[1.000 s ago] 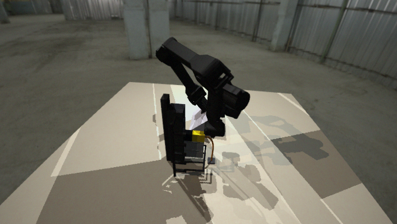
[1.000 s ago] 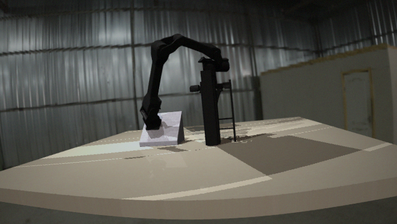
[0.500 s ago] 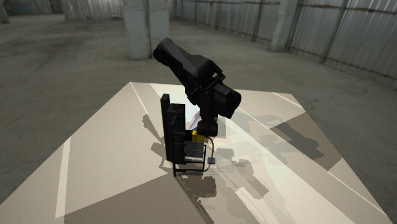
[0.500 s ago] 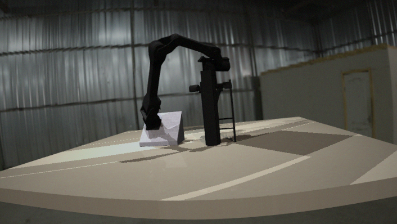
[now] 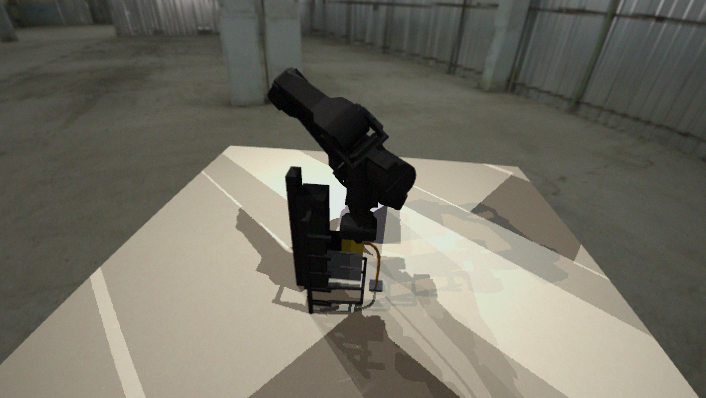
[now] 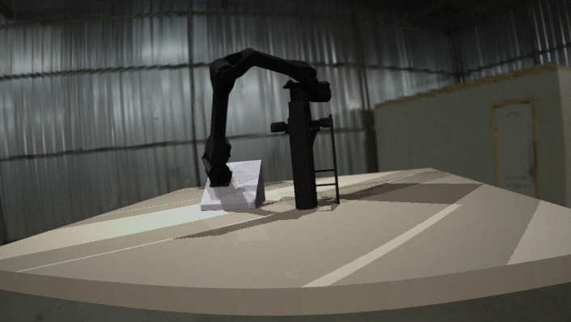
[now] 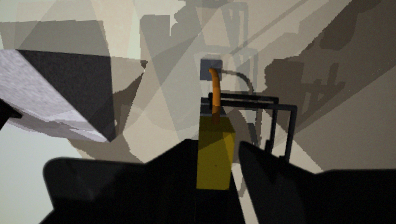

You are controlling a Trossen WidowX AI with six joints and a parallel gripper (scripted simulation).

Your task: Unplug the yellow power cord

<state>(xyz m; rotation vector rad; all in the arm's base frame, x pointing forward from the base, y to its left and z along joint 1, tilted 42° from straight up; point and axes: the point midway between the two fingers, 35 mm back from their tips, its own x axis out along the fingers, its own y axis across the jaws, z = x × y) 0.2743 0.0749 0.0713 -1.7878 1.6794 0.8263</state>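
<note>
Now: the yellow plug 30 mm to the right of my gripper tip, 10 mm below it and 10 mm ahead of it. From my gripper tip the other things lie so: grey anchor 140 mm below, 50 mm to the left.
</note>
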